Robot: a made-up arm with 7 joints. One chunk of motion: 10 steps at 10 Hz.
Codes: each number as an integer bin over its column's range. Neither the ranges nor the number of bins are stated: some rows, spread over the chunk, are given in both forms.
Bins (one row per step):
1: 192 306 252 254 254 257
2: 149 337 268 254 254 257
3: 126 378 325 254 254 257
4: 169 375 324 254 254 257
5: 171 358 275 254 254 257
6: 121 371 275 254 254 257
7: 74 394 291 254 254 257
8: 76 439 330 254 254 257
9: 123 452 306 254 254 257
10: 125 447 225 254 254 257
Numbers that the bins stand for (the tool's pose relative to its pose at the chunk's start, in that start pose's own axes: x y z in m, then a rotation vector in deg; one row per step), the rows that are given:
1: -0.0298 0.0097 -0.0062 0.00 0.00 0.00
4: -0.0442 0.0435 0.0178 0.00 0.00 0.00
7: -0.1037 0.0528 0.0068 0.00 0.00 0.00
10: -0.0717 0.0787 -0.0151 0.00 0.00 0.00
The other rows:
2: -0.0567 0.0249 -0.0008 0.00 0.00 0.00
3: -0.0711 0.0449 0.0181 0.00 0.00 0.00
5: -0.0429 0.0351 0.0015 0.00 0.00 0.00
6: -0.0742 0.0415 0.0015 0.00 0.00 0.00
8: -0.1024 0.0748 0.0198 0.00 0.00 0.00
9: -0.0730 0.0811 0.0118 0.00 0.00 0.00

